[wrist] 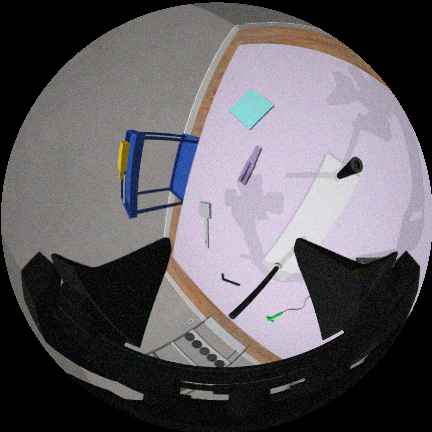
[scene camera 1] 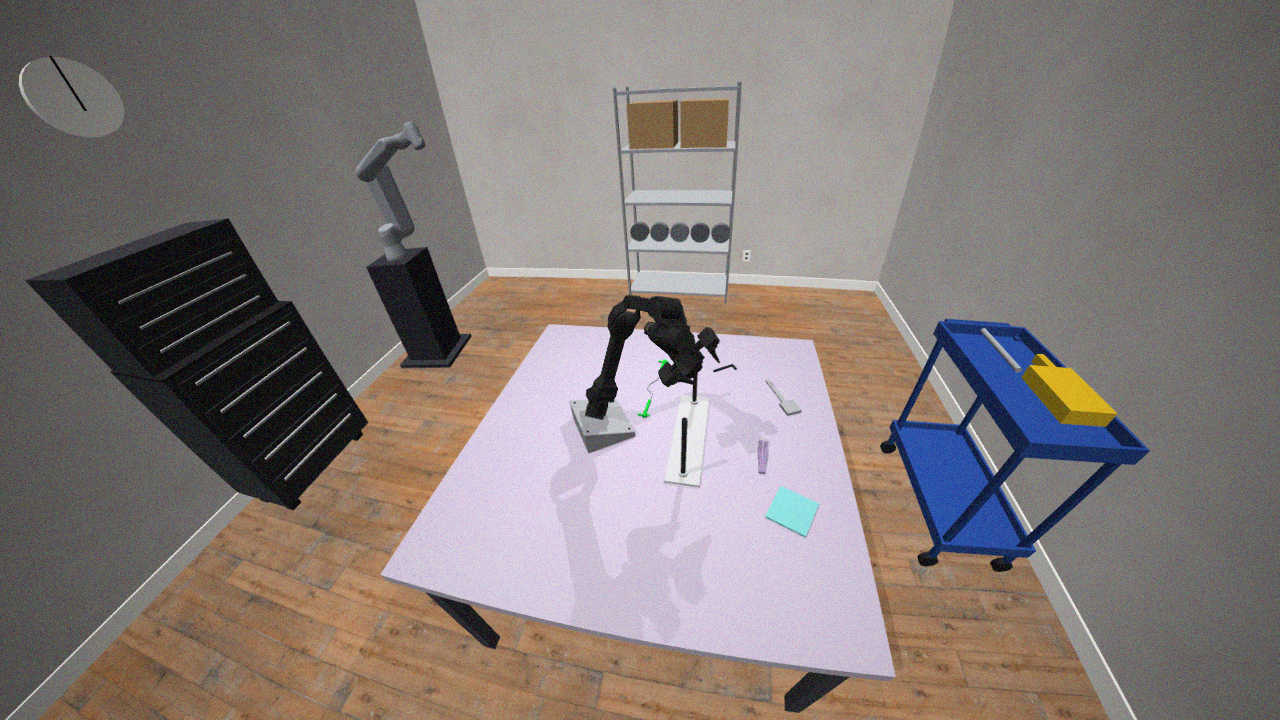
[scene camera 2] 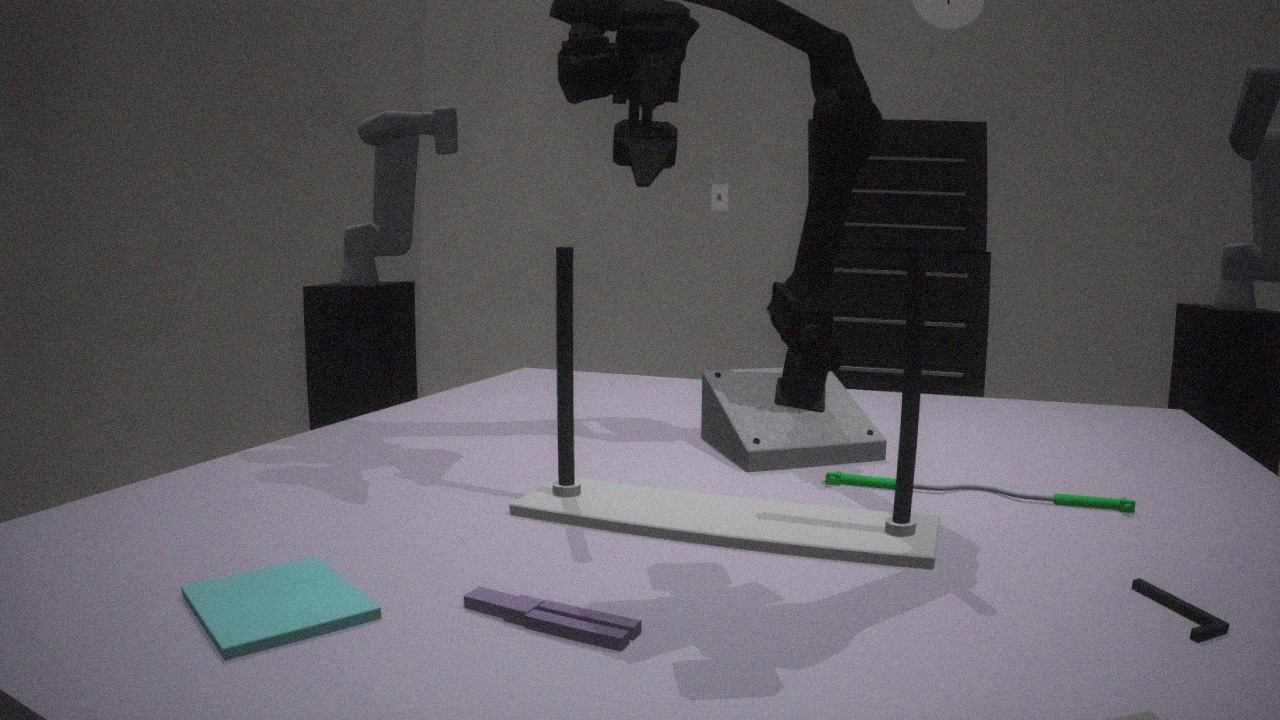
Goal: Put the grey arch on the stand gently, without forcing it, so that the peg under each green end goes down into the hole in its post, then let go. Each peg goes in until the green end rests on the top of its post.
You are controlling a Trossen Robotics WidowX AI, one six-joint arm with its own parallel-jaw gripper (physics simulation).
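Places are measured from the arm's base along level axes (x ahead, y left, z up), in centimetres.
Where they show: gripper, between the fingertips: (wrist: 235, 245) (scene camera 1: 706, 373) (scene camera 2: 645, 148); arm's base, origin of its link: (scene camera 1: 595, 412) (scene camera 2: 800, 395).
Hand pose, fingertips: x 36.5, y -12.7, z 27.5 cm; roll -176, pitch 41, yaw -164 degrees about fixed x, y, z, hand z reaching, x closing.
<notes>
Each offset is from my fingertips to the top centre of the thing. "spot": to the spot under its first point.
The grey arch @(dx -16.4, dy +33.5, dz -32.8 cm) (scene camera 1: 650, 391) (scene camera 2: 984, 488) (wrist: 300, 308) lies on the table between the arm's base and the stand, its green ends (scene camera 1: 645, 409) (scene camera 2: 1093, 502) (wrist: 275, 317) resting low; part is hidden by a finger in the wrist view. The white stand (scene camera 1: 697, 438) (scene camera 2: 716, 519) (wrist: 310, 215) carries two upright black posts, one (scene camera 1: 684, 447) (scene camera 2: 565, 367) (wrist: 348, 168) nearer scene camera 1 and the other @(spot: dx -0.8, dy +22.4, dz -25.3 cm) (scene camera 1: 695, 388) (scene camera 2: 909, 394) (wrist: 255, 290) farther away. My gripper (scene camera 1: 706, 371) (wrist: 234, 245) is open and empty, high above the table, higher than the post tops in scene camera 2.
A teal square @(spot: dx +24.9, dy -22.7, dz -33.1 cm) (scene camera 1: 793, 511) (scene camera 2: 277, 604) (wrist: 251, 109), a purple clip-like piece @(dx +19.8, dy -2.4, dz -32.9 cm) (scene camera 1: 762, 455) (scene camera 2: 563, 617) (wrist: 250, 166), a grey spatula @(dx +32.6, dy +26.8, dz -32.8 cm) (scene camera 1: 789, 407) (wrist: 205, 209) and a black bent rod @(dx +13.2, dy +43.4, dz -33.2 cm) (scene camera 1: 724, 368) (scene camera 2: 1177, 605) (wrist: 230, 280) lie around the stand. The wedge-shaped arm base (scene camera 1: 610, 436) (scene camera 2: 787, 454) is beside the arch.
</notes>
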